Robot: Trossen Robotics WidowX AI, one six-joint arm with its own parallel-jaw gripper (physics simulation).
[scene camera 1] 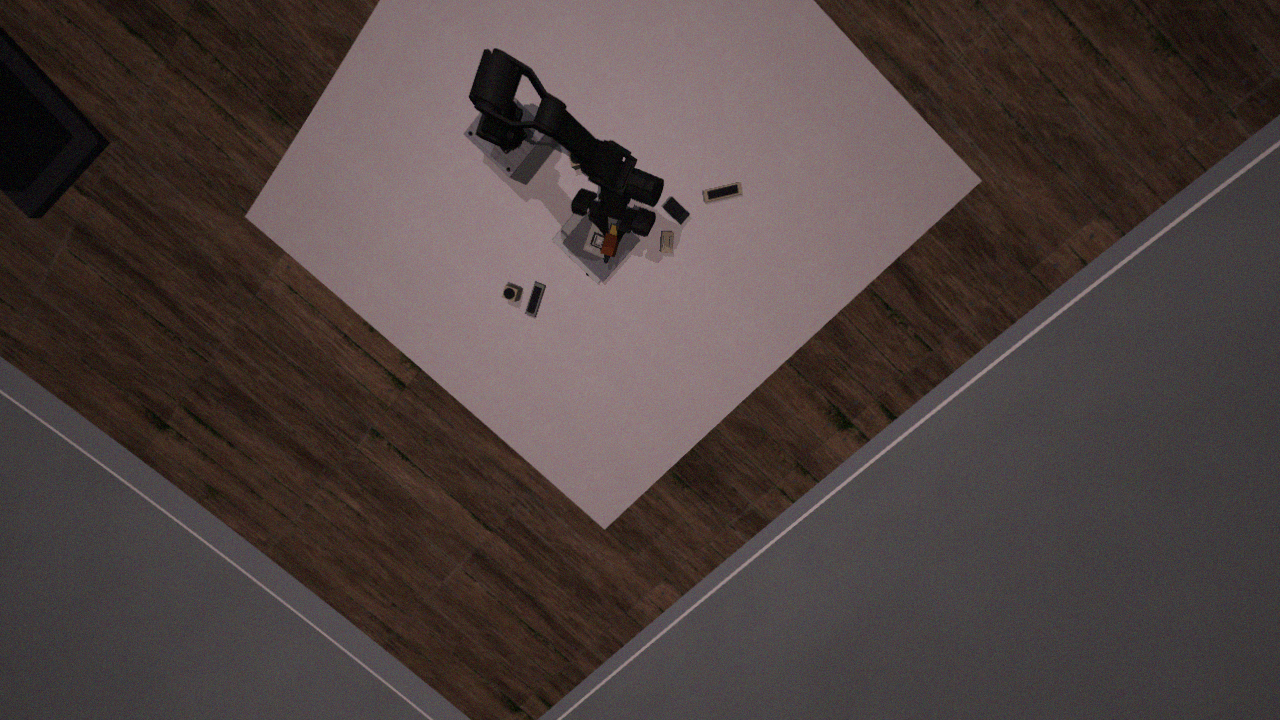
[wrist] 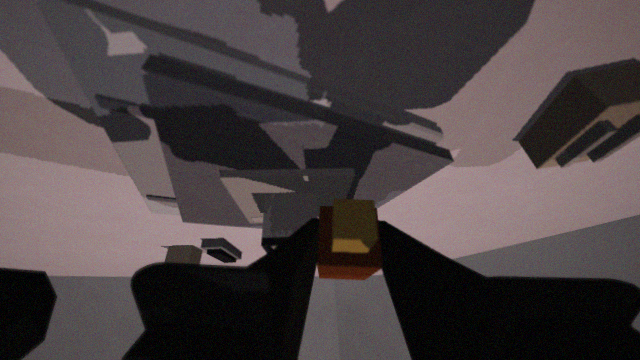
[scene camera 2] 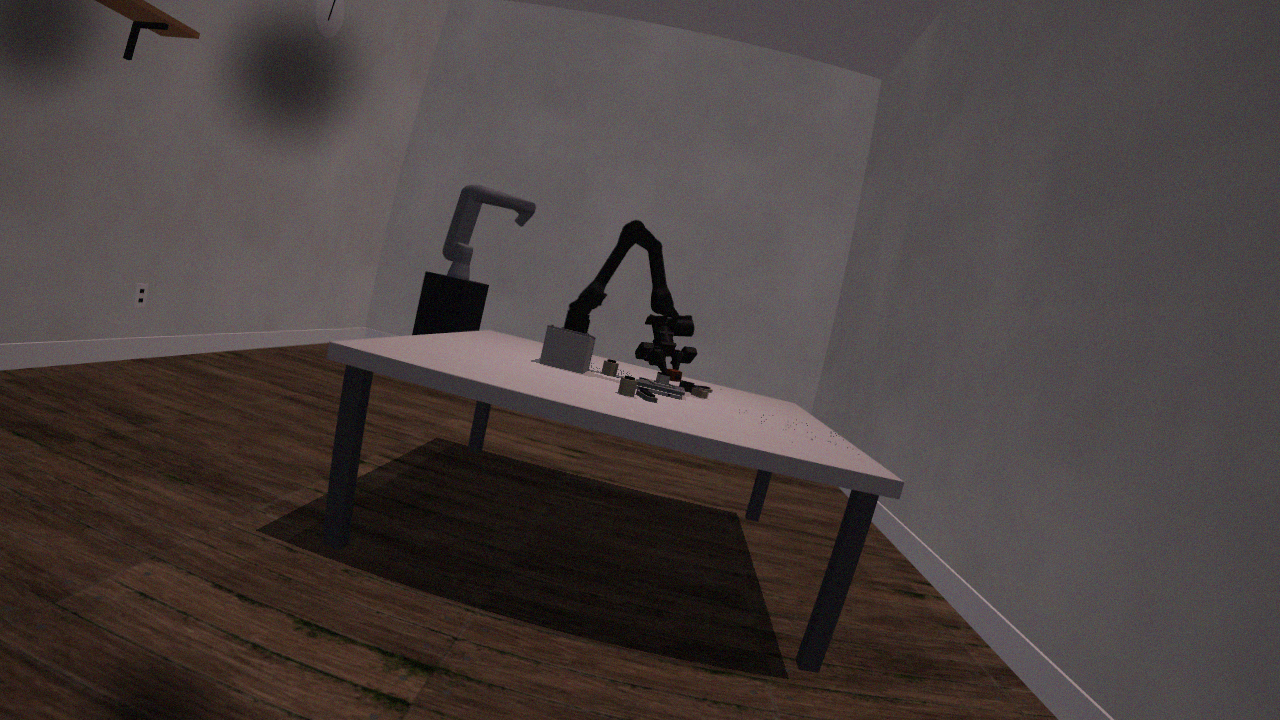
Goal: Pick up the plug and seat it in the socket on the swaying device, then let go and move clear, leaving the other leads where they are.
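Note:
The orange plug with a yellow end [scene camera 1: 608, 245] [scene camera 2: 674, 375] [wrist: 350, 262] is between the fingers of my gripper [scene camera 1: 611, 236] [wrist: 347, 227], which is shut on it. The yellow end faces the wrist camera. The device is a grey plate [scene camera 1: 601, 272] [wrist: 410, 167] under and beside the gripper, partly in the arm's shadow. A pale square socket housing [scene camera 1: 594, 240] on it lies right beside the plug in scene camera 1. In that view the plug overlaps the device; its height above the plate is hard to tell. The socket opening is partly hidden, and the other leads cannot be made out clearly.
On the white table [scene camera 1: 626, 429] [scene camera 2: 760, 438], a dark block [scene camera 1: 675, 210], a small pale block [scene camera 1: 666, 241] and a slotted tan block [scene camera 1: 722, 191] lie right of the device. A round-holed block [scene camera 1: 511, 292] and a slotted block [scene camera 1: 535, 299] lie to its lower left.

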